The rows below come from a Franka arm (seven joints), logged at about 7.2 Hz.
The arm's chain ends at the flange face. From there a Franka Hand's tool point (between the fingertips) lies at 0.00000 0.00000 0.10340 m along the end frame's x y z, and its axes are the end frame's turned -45 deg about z.
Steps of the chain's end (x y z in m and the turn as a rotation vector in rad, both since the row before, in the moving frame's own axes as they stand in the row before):
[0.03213, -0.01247, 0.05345, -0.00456, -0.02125, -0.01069]
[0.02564, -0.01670, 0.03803, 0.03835, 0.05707, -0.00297]
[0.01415, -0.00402, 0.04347, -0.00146, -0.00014, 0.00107]
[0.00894, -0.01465, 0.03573, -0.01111, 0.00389, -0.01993]
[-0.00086, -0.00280, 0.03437, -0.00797, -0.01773, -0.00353]
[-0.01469, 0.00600, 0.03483, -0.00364, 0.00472, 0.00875]
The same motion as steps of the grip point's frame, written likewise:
[0.02964, 0.01269, 0.05343, 0.01180, -0.01825, -0.01069]
[0.03691, 0.00768, 0.03779, -0.01324, 0.06747, -0.00297]
[0.01273, 0.00726, 0.04347, -0.00093, -0.00113, 0.00107]
[0.01616, -0.00294, 0.03572, -0.01061, -0.00511, -0.01993]
[-0.00051, -0.00330, 0.03435, 0.00690, -0.01817, -0.00353]
[-0.01455, -0.00553, 0.03483, -0.00591, 0.00076, 0.00875]

